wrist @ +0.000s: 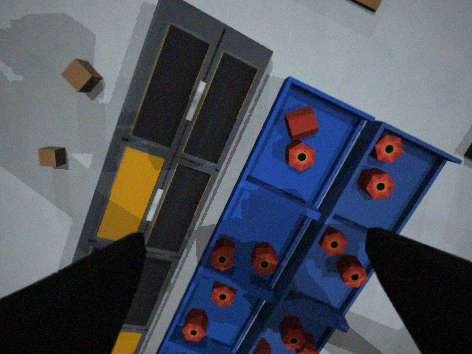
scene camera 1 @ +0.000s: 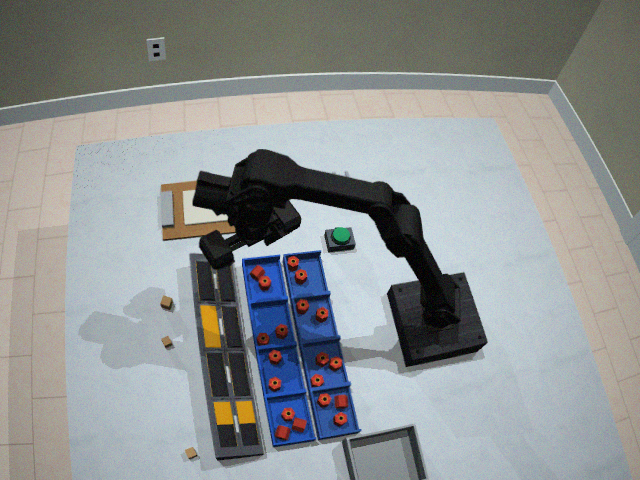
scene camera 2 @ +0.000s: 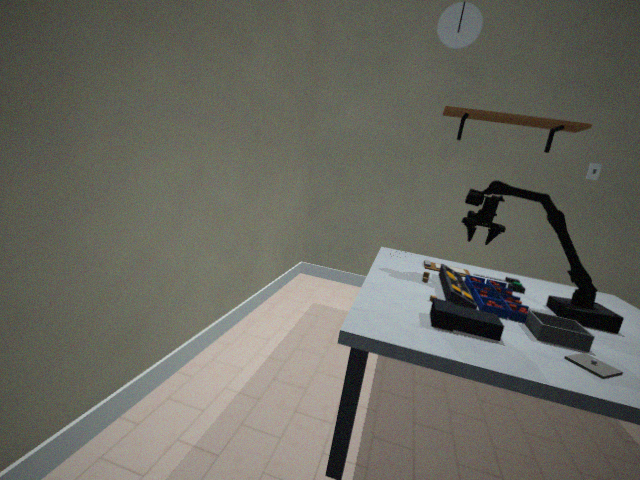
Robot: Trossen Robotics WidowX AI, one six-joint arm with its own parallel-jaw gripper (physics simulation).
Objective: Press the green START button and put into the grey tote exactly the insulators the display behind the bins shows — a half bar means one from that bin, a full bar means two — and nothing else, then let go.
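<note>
My gripper (scene camera 1: 251, 237) (scene camera 2: 478, 242) (wrist: 256, 241) is open and empty, high above the display and bins. The display (scene camera 1: 240, 453) (wrist: 240, 42) has four rows of two bars: the second row's left bar is full yellow, both bottom bars are half yellow, the others dark. Blue bins (scene camera 1: 263, 258) (wrist: 325, 96) stand in two columns of four and hold red insulators (scene camera 1: 275, 355) (wrist: 301, 156) with dark centre holes. Plain red blocks (scene camera 1: 257, 272) (wrist: 301, 122) lie in some bins. The green button (scene camera 1: 341, 235) is beyond the bins. The grey tote (scene camera 1: 419, 454) (scene camera 2: 560, 338) shows a bare floor where visible.
Small tan cubes (scene camera 1: 166, 302) (wrist: 81, 75) lie beside the display. A clipboard (scene camera 1: 178, 233) lies partly under the arm in scene camera 1. A long black box (scene camera 2: 465, 321) stands near the tote, and a flat plate (scene camera 2: 593, 364) lies near the table edge. The arm's base (scene camera 1: 413, 335) stands right of the bins.
</note>
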